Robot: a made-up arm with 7 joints.
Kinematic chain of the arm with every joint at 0, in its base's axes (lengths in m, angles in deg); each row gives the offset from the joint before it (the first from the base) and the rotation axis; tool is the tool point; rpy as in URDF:
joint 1: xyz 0 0 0.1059 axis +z
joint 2: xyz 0 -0.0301 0.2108 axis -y
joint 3: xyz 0 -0.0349 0.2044 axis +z
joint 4: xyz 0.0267 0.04 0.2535 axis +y
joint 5: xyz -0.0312 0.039 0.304 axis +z
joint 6: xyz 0 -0.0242 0.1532 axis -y
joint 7: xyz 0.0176 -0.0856 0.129 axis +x
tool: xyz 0 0 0 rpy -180 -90 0
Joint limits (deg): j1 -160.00..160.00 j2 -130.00..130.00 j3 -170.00..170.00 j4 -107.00..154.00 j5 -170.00..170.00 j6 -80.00..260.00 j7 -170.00..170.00
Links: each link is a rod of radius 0.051 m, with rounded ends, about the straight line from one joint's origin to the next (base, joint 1, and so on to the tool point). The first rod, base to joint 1, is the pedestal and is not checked.
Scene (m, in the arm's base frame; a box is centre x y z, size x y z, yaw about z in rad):
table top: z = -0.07
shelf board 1: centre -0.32 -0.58 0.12 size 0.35 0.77 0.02 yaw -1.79
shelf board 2: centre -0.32 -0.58 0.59 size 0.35 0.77 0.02 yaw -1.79
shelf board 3: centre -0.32 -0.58 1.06 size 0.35 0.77 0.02 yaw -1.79
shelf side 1: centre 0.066 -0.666 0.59 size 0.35 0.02 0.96 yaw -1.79
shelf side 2: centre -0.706 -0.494 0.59 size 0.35 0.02 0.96 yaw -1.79
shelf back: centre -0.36 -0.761 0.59 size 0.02 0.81 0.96 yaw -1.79
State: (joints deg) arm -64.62 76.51 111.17 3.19 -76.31 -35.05 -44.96
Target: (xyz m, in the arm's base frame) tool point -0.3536 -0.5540 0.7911
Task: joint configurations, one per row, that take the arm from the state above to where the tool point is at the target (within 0.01 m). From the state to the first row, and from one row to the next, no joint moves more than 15 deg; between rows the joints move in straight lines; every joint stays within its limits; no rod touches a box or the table.
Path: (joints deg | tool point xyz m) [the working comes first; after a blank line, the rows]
Joints at the target: -69.85 -11.24 122.76 -67.95 -86.62 -27.84 -44.96
Straight joint move there: touches shelf board 3.

1: -74.28 73.49 107.30 -11.00 -86.06 -41.79 -52.36 | -0.4896 0.7964 0.6751
2: -83.94 70.48 103.42 -25.20 -95.81 -48.52 -59.75 | -0.4688 0.7453 0.6978
3: -93.60 67.46 99.55 -39.39 -105.56 -55.26 -67.15 | -0.4466 0.6937 0.6733
4: -89.64 54.34 103.42 -44.15 -102.40 -50.69 -63.45 | -0.5101 0.5183 0.8280
5: -85.69 41.23 107.28 -48.91 -99.25 -46.12 -59.75 | -0.5442 0.3033 0.9345
6: -81.73 28.11 111.15 -53.67 -96.09 -41.55 -56.05 | -0.5433 0.0672 0.9849
7: -77.77 15.00 115.02 -58.43 -92.93 -36.98 -52.36 | -0.5072 -0.1680 0.9755
8: -73.81 1.88 118.89 -63.19 -89.77 -32.41 -48.66 | -0.4407 -0.3813 0.9084
9: -69.85 -11.24 122.76 -67.95 -86.62 -27.84 -44.96 | -0.3535 -0.5541 0.7911

